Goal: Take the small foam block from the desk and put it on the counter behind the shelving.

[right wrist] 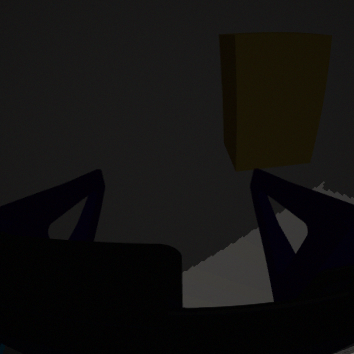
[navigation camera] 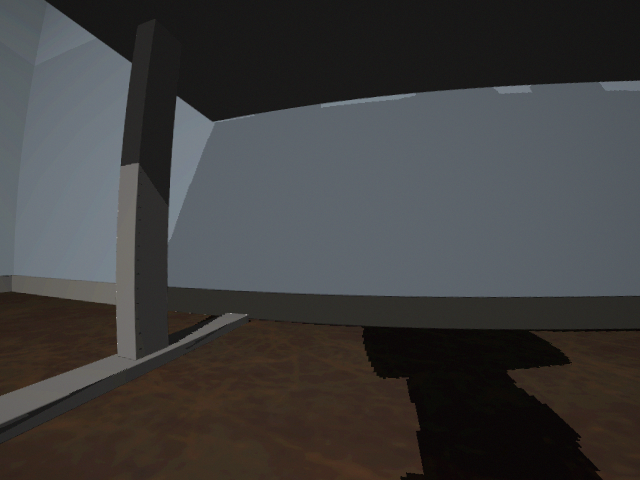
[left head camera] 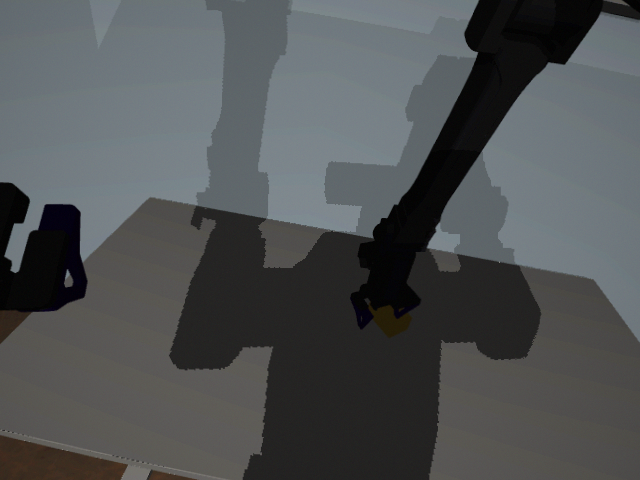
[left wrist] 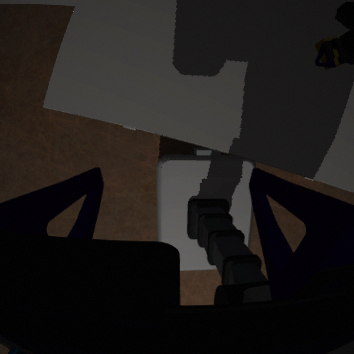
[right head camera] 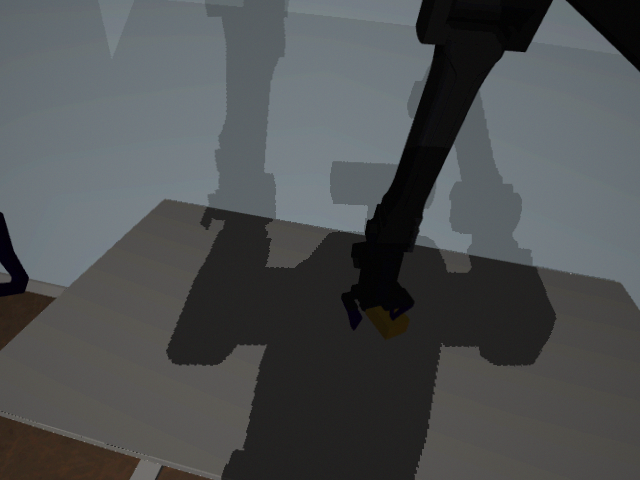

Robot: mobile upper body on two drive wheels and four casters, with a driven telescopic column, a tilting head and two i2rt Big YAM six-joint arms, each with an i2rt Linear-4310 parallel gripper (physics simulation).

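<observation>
The yellow foam block lies on the grey desk, inside a dark shadow. My right gripper is open and empty, pointing down close to the block. In the right wrist view the block lies beyond the fingertips, in line with the right-hand finger and off the middle of the gap. My left gripper is open and empty, off the desk's left side in the head views, partly cut off. The counter and shelving do not show.
A pale wall stands behind the desk. In the navigation camera view a desk leg stands at the left on a long foot, below the dark desk underside. My white base with the column shows in the left wrist view.
</observation>
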